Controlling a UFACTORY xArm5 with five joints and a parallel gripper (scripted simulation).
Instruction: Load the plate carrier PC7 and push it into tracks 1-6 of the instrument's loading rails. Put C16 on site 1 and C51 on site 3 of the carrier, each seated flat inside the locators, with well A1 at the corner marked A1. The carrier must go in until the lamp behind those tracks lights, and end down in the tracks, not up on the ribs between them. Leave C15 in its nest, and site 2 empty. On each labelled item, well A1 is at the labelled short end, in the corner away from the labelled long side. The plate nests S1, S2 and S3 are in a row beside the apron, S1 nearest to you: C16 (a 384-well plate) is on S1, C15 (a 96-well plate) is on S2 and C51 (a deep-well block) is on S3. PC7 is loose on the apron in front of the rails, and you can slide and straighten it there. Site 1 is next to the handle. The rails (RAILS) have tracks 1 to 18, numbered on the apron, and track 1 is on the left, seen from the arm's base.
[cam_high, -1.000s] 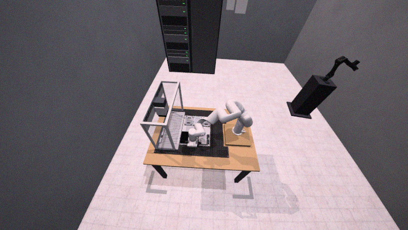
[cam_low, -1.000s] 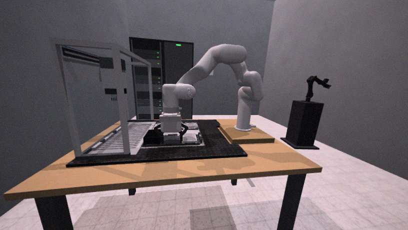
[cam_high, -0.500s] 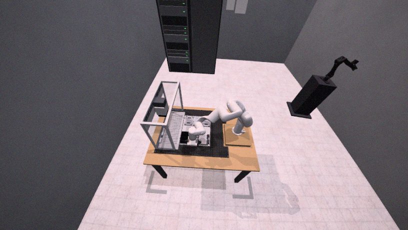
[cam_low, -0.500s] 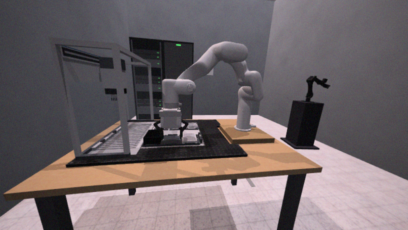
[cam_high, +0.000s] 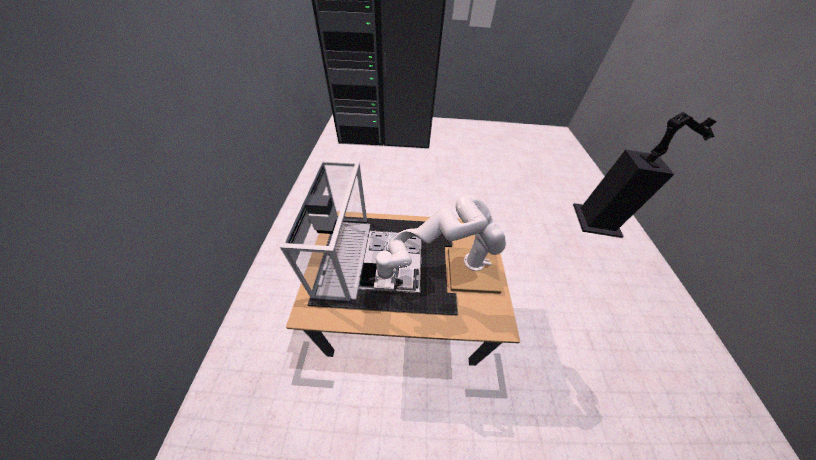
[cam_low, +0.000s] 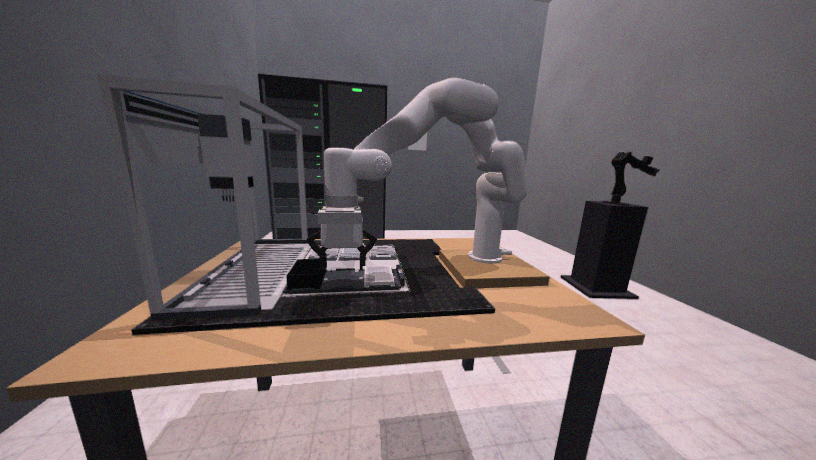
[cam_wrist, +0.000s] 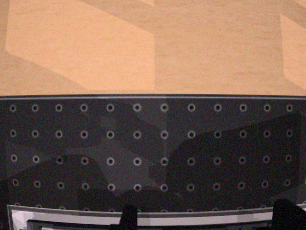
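The grey plate carrier PC7 lies 100 mm to the right of my hand, 80 mm below it and 10 mm ahead of it. Round my hand: post: 190 mm ahead, 150 mm above, 70 mm to the left; then 96-well plate C15: 360 mm to the right, 80 mm below, 40 mm ahead.
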